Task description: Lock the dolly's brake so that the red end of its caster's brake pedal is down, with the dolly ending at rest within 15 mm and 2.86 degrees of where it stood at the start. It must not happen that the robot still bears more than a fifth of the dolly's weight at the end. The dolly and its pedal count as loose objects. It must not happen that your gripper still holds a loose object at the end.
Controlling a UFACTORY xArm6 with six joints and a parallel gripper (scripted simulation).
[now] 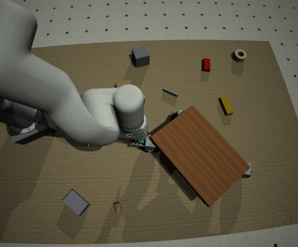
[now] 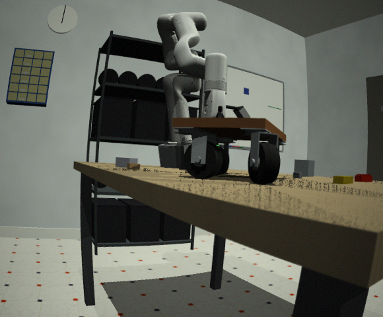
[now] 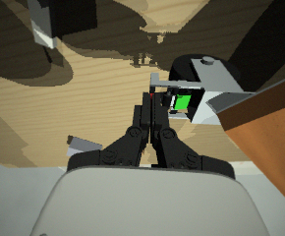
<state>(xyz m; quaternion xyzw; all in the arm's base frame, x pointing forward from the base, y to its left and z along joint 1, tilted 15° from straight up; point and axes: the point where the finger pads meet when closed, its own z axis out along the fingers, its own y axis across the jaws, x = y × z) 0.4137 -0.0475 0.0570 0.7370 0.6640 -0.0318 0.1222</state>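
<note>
Right now the brake pedal is 3 cm below my hand and 2 cm ahead of it. Round my hand: tan block: 24 cm to the right, 10 cm below, 5 cm behind; then grey slab: 23 cm to the right, 20 cm behind, 9 cm below; then grey bar: 25 cm to the left, 14 cm ahead, 10 cm below.
</note>
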